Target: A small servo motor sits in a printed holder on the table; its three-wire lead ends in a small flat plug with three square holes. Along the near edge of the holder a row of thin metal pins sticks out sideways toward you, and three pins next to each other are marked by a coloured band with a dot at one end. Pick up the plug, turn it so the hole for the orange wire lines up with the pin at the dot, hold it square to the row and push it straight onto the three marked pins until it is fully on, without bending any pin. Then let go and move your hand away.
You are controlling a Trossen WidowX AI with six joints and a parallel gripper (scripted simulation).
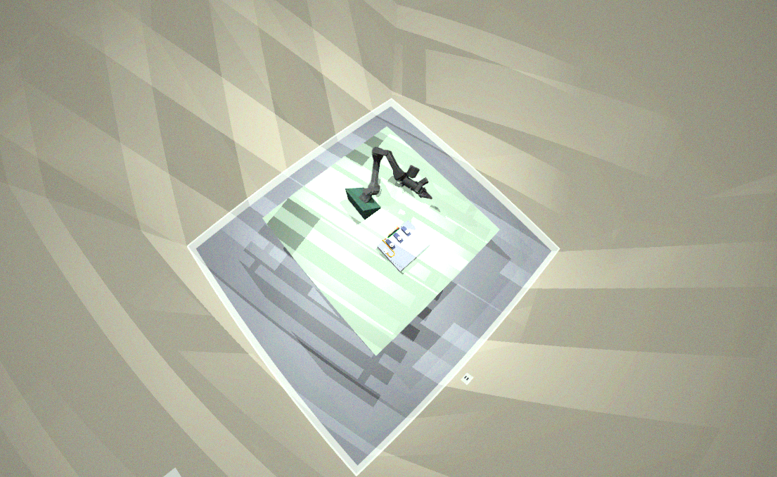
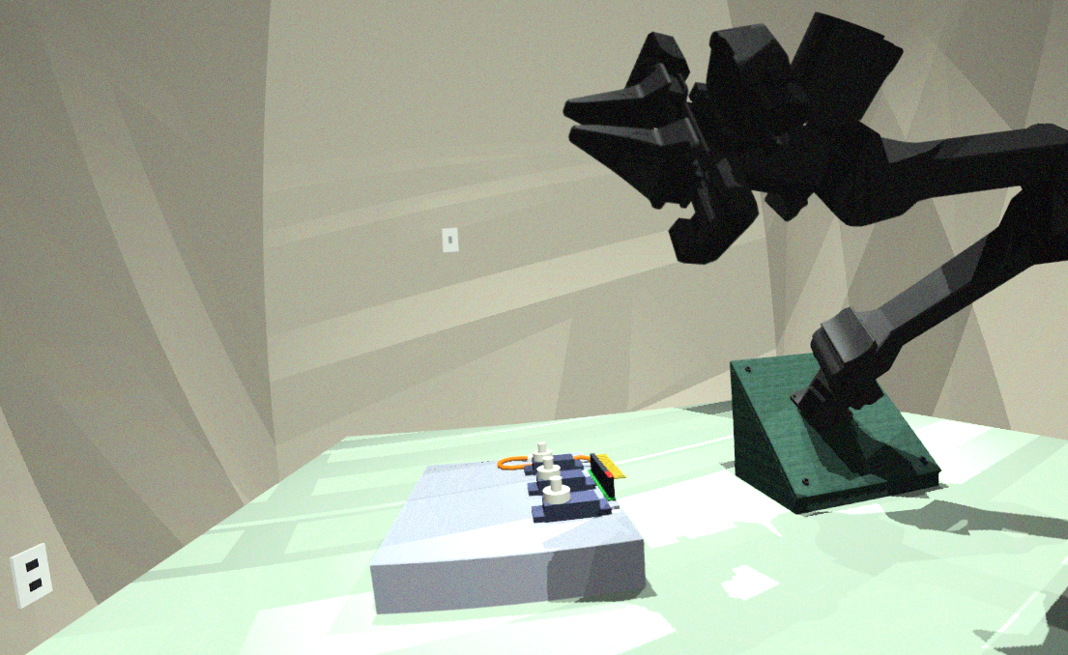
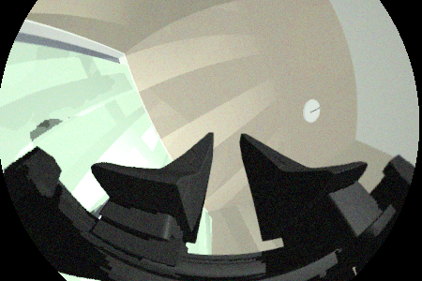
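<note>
Now: gripper tip 300 mm above the red band, 190 mm to the left of it and 80 mm past it. Round my gripper tip: black pin strip 310 mm below, 230 mm to the right, 90 mm behind; then grey holder 350 mm below, 250 mm to the right, 70 mm ahead.
</note>
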